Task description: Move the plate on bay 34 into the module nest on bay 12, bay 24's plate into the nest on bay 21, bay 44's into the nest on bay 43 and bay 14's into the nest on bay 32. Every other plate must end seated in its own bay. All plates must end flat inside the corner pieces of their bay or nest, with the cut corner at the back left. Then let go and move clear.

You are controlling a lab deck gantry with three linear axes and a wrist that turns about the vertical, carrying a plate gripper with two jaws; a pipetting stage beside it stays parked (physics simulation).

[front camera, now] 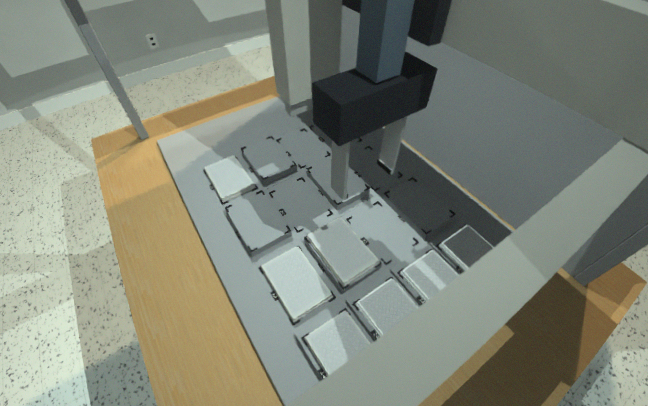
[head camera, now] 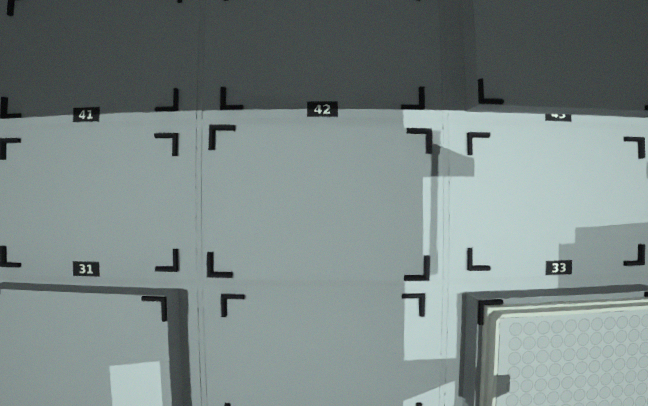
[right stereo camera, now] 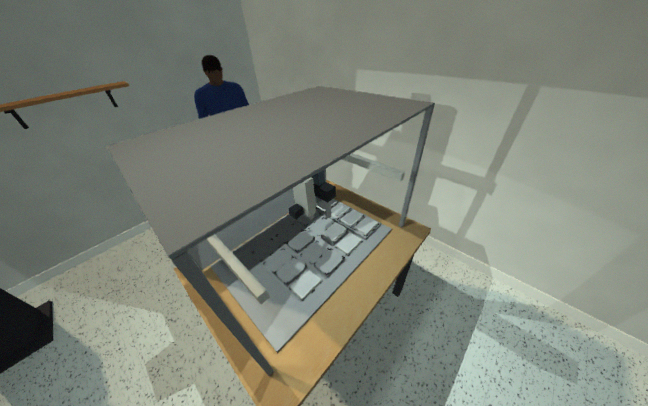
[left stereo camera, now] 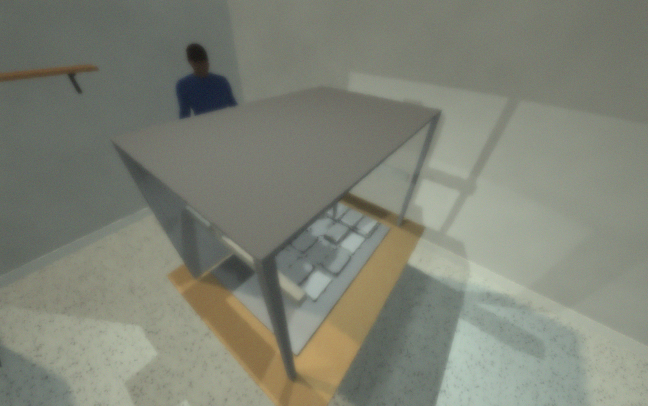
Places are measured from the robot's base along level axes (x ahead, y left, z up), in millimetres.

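Pixels of known places: gripper, fingertip midpoint: (front camera: 362,179) (right stereo camera: 321,213) (left stereo camera: 326,213); robot's base, origin of the base link: (front camera: 204,171) (right stereo camera: 302,300) (left stereo camera: 315,301).
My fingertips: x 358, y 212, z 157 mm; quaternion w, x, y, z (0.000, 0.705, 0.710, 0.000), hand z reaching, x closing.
Note:
Ahead of a thing's pixels: the offset from my fingertips to its top centre. "pt": to the spot under its first point.
My gripper (front camera: 366,185) hangs over the nest on bay 32 {pt dx -152, dy +21, dz -138 mm} (front camera: 324,177) (head camera: 320,200), jaws apart and nothing between them. That nest is empty in the head view. The nests on bay 12 {dx -130, dy -169, dz -135 mm} (front camera: 254,226), bay 21 {pt dx -293, dy -55, dz -138 mm} (front camera: 269,156) (head camera: 65,335) and bay 43 {dx +34, dy +152, dz -135 mm} (front camera: 417,199) (head camera: 565,55) show no plate. White plates lie on bay 14 {pt dx +173, dy -171, dz -128 mm} (front camera: 337,342), bay 24 {pt dx +170, dy -63, dz -128 mm} (front camera: 387,304), bay 34 {pt dx +171, dy +46, dz -128 mm} (front camera: 431,272) and, in shadow, bay 44 {pt dx +172, dy +148, dz -128 mm} (front camera: 467,246). A foreground beam partly hides these four. Their cut corners are too small to tell.
Other plates sit on bay 11 {pt dx -284, dy -168, dz -143 mm} (front camera: 230,177), bay 13 {pt dx +42, dy -172, dz -143 mm} (front camera: 296,283) and bay 23 {pt dx +45, dy -67, dz -124 mm} (front camera: 343,252) (head camera: 575,355). A pale upright column (front camera: 292,50) stands behind the gripper to the left. A grey beam (front camera: 480,280) crosses the front view's foreground.

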